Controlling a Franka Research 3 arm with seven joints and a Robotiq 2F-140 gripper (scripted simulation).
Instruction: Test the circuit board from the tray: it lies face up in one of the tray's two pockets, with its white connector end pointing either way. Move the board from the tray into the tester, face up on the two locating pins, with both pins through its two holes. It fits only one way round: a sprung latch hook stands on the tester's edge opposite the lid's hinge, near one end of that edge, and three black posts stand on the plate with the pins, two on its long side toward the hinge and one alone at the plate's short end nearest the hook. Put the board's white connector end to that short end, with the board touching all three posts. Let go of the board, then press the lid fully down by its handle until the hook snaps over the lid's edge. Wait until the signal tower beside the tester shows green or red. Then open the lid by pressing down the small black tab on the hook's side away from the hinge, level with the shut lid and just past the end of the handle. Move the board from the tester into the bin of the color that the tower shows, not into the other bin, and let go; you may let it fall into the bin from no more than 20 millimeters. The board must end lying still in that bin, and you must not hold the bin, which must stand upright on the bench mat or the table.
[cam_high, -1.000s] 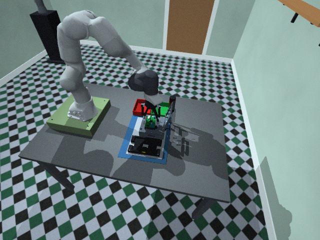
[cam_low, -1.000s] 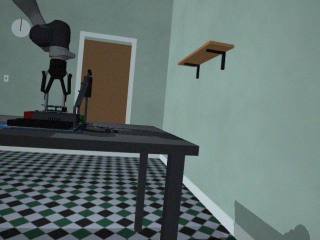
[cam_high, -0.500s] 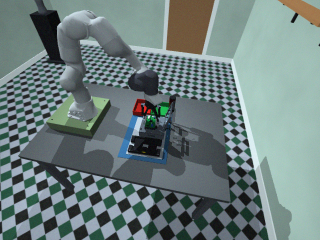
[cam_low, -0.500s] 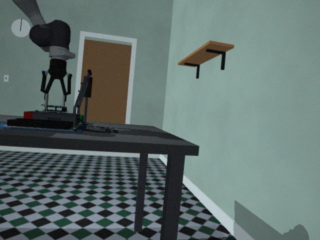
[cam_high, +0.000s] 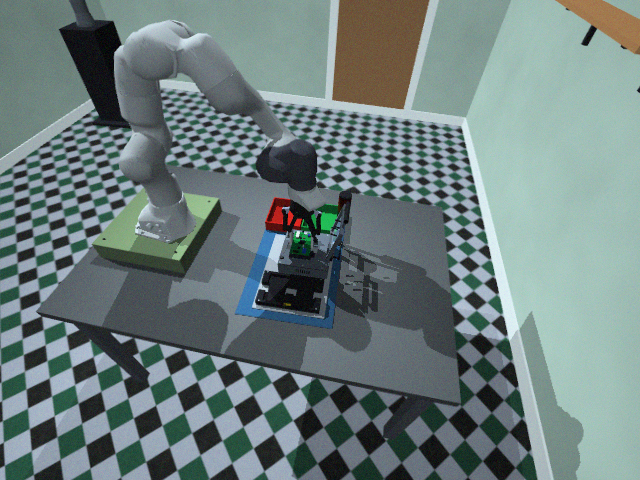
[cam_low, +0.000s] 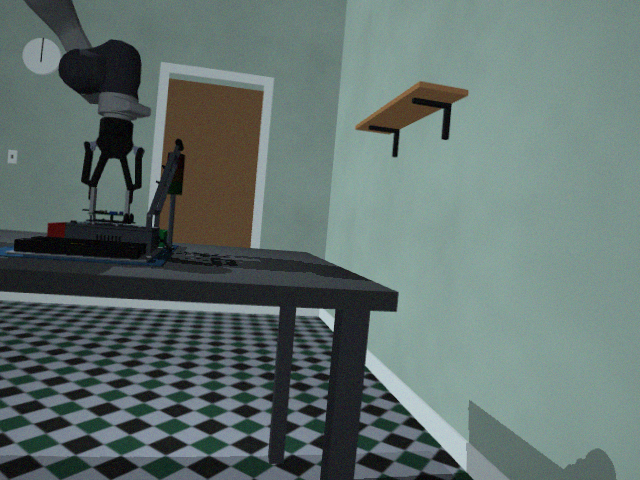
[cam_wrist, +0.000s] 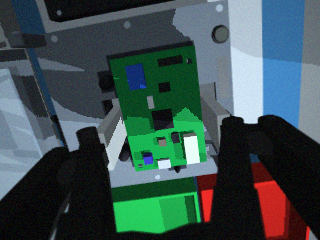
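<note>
Now: the green circuit board 2 cm below my hand. The rest, counted from my hand: tester lid (13 cm ahead, 8 cm above); then tester plate (4 cm below, 1 cm to the left, 1 cm ahead); then black latch hook (6 cm to the left, 6 cm behind, 2 cm below).
</note>
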